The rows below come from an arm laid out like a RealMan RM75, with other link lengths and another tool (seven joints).
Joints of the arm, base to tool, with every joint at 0 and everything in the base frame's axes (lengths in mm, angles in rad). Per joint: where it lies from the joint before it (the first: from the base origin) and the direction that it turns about. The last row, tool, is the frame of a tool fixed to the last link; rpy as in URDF.
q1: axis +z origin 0 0 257.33
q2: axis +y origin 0 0 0
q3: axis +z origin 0 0 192
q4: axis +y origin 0 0 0
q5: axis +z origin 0 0 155.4
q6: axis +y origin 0 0 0
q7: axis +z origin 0 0 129.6
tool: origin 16 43 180 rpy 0.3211 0 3.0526
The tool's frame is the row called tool.
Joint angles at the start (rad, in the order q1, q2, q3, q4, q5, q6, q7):
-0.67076, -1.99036, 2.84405, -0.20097, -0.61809, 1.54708, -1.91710
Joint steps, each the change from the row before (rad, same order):
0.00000, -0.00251, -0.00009, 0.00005, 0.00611, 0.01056, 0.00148
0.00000, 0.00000, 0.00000, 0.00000, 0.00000, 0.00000, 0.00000
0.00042, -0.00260, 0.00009, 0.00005, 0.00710, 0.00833, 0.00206
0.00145, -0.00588, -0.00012, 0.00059, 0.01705, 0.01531, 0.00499
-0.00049, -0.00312, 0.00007, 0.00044, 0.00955, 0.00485, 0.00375
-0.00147, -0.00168, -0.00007, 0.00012, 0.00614, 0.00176, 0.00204
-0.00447, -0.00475, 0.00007, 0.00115, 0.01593, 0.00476, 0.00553
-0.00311, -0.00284, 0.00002, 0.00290, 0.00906, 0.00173, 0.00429
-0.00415, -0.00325, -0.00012, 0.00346, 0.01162, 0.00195, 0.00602
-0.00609, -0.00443, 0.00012, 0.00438, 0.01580, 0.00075, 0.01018
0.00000, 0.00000, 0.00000, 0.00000, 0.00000, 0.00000, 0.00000
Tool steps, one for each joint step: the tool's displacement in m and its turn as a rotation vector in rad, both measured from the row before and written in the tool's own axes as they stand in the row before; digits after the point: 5 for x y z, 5 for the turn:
0.00397, -0.00219, 0.00100, 0.00839, 0.01005, -0.00379
0.00000, 0.00000, 0.00000, 0.00000, 0.00000, 0.00000
0.00405, -0.00136, 0.00077, 0.00574, 0.01005, -0.00353
0.00894, -0.00203, 0.00142, 0.00969, 0.02159, -0.00810
0.00456, -0.00037, 0.00103, 0.00283, 0.01193, -0.00259
0.00258, -0.00006, 0.00085, 0.00099, 0.00768, -0.00095
0.00704, -0.00049, 0.00259, 0.00400, 0.02092, -0.00285
0.00429, -0.00050, 0.00200, 0.00360, 0.01262, -0.00160
0.00528, -0.00059, 0.00247, 0.00415, 0.01618, -0.00091
0.00704, -0.00035, 0.00334, 0.00396, 0.02249, 0.00134
0.00000, 0.00000, 0.00000, 0.00000, 0.00000, 0.00000

